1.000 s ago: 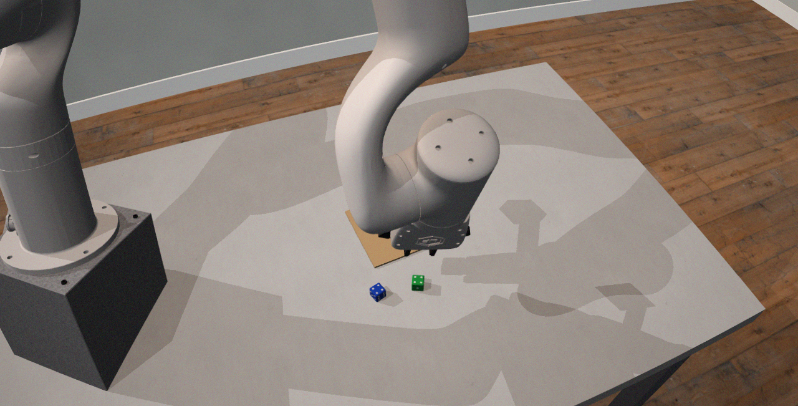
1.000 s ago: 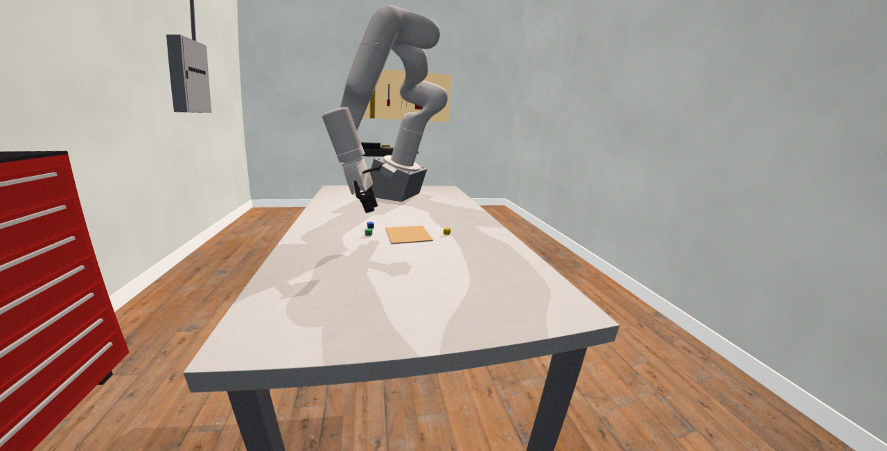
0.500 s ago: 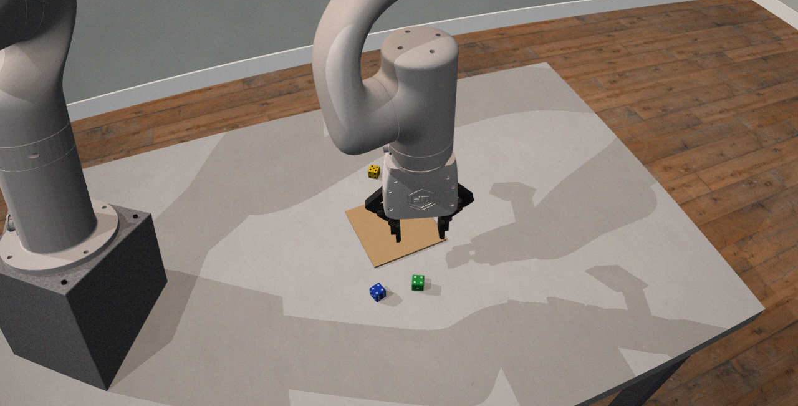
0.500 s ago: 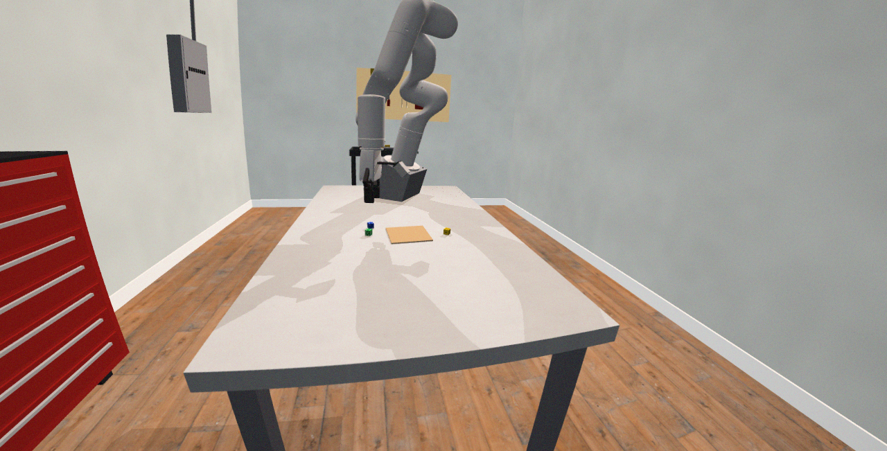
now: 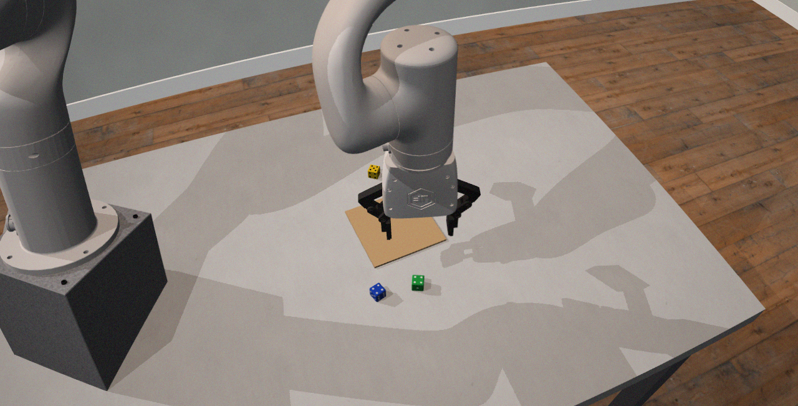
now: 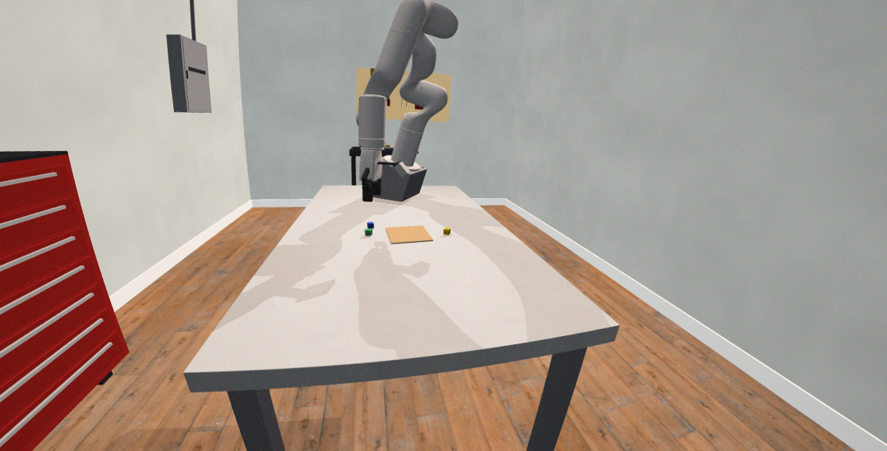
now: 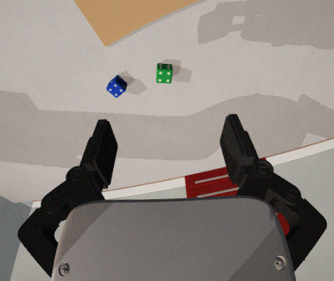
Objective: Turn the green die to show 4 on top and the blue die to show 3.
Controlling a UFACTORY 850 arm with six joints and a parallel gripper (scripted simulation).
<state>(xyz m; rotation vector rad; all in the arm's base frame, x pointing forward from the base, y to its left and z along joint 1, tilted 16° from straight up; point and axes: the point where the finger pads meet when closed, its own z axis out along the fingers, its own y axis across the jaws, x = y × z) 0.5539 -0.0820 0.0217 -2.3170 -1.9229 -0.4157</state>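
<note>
The green die is 130 mm below my hand and 10 mm to the right of it. Round my hand: blue die: 130 mm below, 70 mm behind, 20 mm to the right; then tan mat: 140 mm below, 120 mm to the left, 10 mm behind; then yellow die: 260 mm to the left, 130 mm below, 30 mm behind.
</note>
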